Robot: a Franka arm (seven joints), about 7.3 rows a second.
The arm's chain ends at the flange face. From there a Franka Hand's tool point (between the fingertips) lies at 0.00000 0.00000 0.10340 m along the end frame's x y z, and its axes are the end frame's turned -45 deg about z.
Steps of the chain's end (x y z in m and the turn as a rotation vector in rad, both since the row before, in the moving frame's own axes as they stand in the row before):
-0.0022, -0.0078, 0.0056, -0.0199, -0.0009, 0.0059
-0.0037, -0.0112, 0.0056, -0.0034, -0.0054, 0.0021
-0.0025, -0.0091, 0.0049, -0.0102, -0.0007, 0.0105
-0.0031, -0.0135, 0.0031, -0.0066, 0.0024, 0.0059
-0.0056, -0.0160, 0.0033, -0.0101, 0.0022, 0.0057
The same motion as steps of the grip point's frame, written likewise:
0.0024, -0.0057, 0.0056, -0.0134, -0.0147, 0.0059
0.0047, -0.0107, 0.0056, 0.0014, -0.0062, 0.0021
0.0039, -0.0075, 0.0049, -0.0067, -0.0077, 0.0105
0.0070, -0.0111, 0.0031, -0.0064, -0.0030, 0.0059
0.0068, -0.0144, 0.0033, -0.0087, -0.0056, 0.0057

